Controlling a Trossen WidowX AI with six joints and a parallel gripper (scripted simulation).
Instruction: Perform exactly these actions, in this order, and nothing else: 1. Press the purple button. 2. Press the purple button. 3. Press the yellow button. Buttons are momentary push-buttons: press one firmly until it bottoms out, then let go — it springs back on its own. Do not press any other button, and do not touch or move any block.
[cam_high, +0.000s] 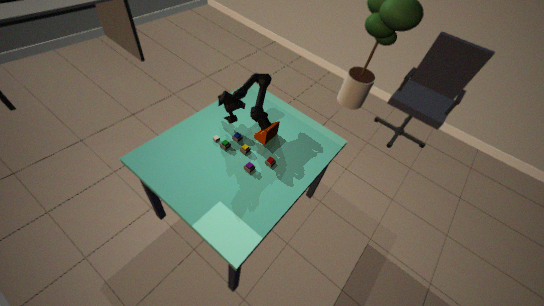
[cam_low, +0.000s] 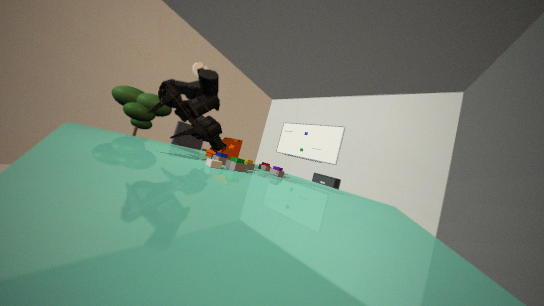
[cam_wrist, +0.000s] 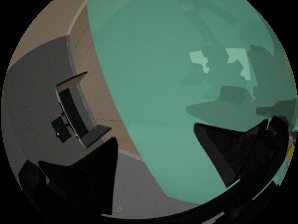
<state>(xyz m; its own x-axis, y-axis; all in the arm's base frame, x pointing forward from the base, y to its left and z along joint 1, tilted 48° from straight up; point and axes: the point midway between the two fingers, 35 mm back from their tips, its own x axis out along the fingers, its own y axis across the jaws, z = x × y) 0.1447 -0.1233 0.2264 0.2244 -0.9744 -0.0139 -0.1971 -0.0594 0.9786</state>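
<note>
The purple button lies 42 cm to the left of my gripper tip, 13 cm ahead of it and 4 cm below it. Also, from my gripper tip: blue button (20 cm to the left, 4 cm below, 3 cm ahead); yellow button (30 cm to the left, 5 cm ahead, 4 cm below); green button (20 cm to the left, 13 cm ahead, 4 cm below).
</note>
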